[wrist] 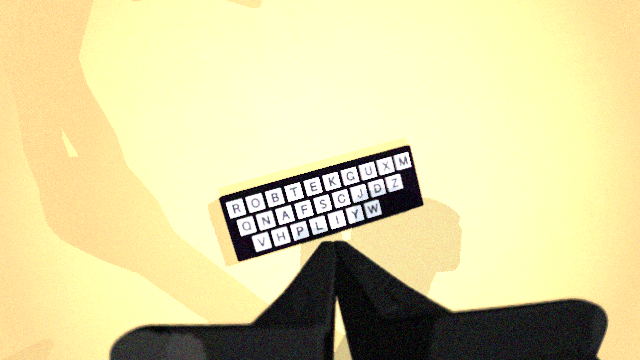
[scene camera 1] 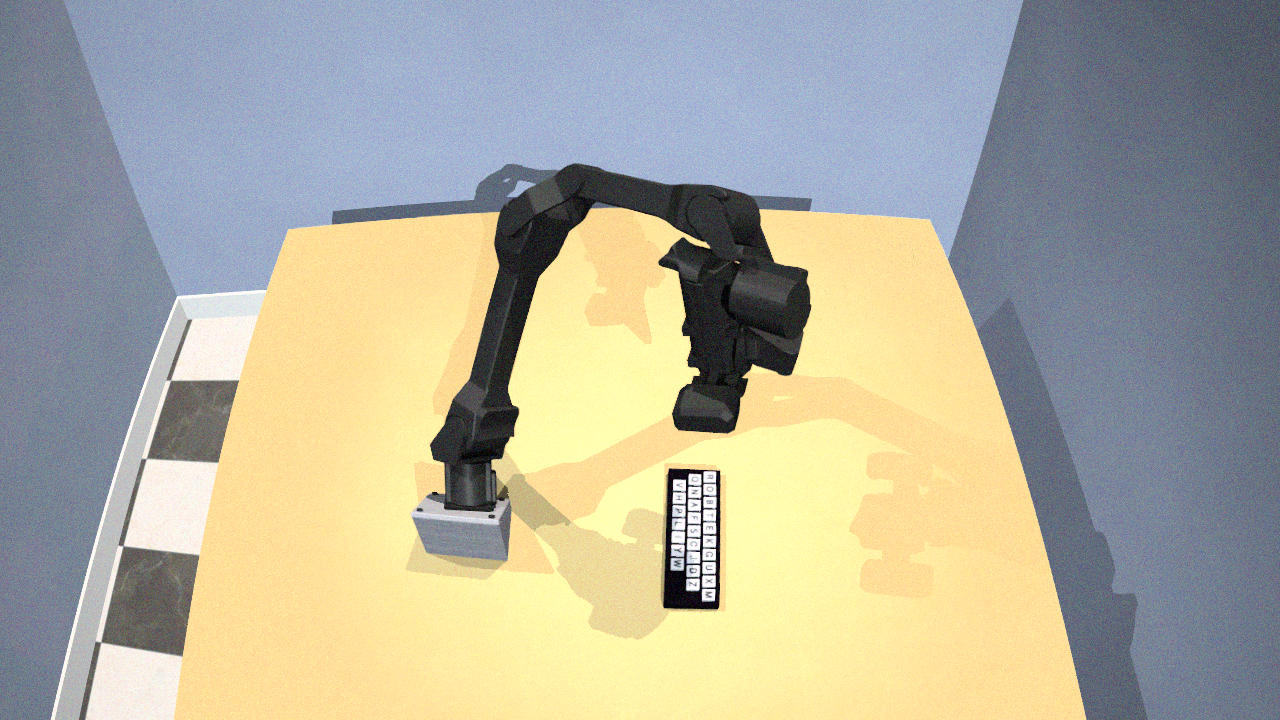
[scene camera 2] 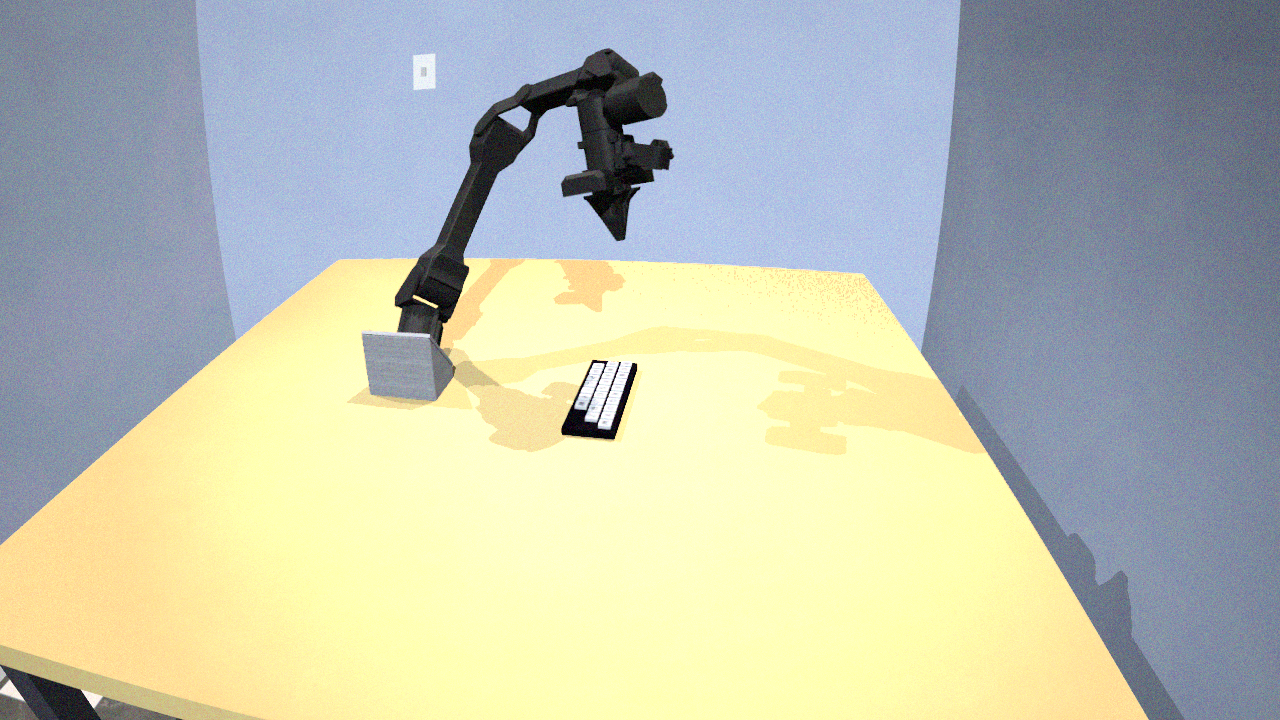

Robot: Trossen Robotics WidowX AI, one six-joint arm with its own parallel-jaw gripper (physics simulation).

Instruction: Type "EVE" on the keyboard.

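Places are measured from the arm's base along level axes (x ahead, y left, z up), in metres.
Pixels of known places: gripper, between the fingertips: [wrist: 332, 251] [scene camera 2: 620, 240]; arm's base, origin of its link: [scene camera 1: 468, 504] [scene camera 2: 414, 348].
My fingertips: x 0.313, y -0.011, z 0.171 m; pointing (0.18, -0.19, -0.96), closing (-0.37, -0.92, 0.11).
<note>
Ahead of a thing's pixels: the offset from my fingertips to its top centre. Level surfaces: height alone.
A black keyboard @[0.213 m down, 0.023 m back, 0.029 m right] [scene camera 1: 691, 601] [scene camera 2: 588, 429] [wrist: 411, 192] with white letter keys in three rows lies flat on the table. In the wrist view its letters read upright with a slight tilt. The E key @[0.213 m down, 0.001 m back, 0.022 m right] [wrist: 313, 187] is in the top row between T and K. The V key @[0.213 m down, 0.032 m back, 0.050 m left] [wrist: 261, 242] is at the left end of the bottom row. My gripper [scene camera 2: 620, 238] [wrist: 332, 251] is shut and empty, pointing down, high above the table. In the wrist view its tips show just below the keyboard's bottom row, under the L and I keys. In scene camera 1 the fingertips are hidden.
The arm's grey base block [scene camera 1: 463, 534] [scene camera 2: 402, 365] stands on the table @[0.231 m down] [scene camera 1: 805, 662] [scene camera 2: 626, 555] to the left of the keyboard. Shadows of the arm fall across the table. Blue walls stand behind and at the sides.
</note>
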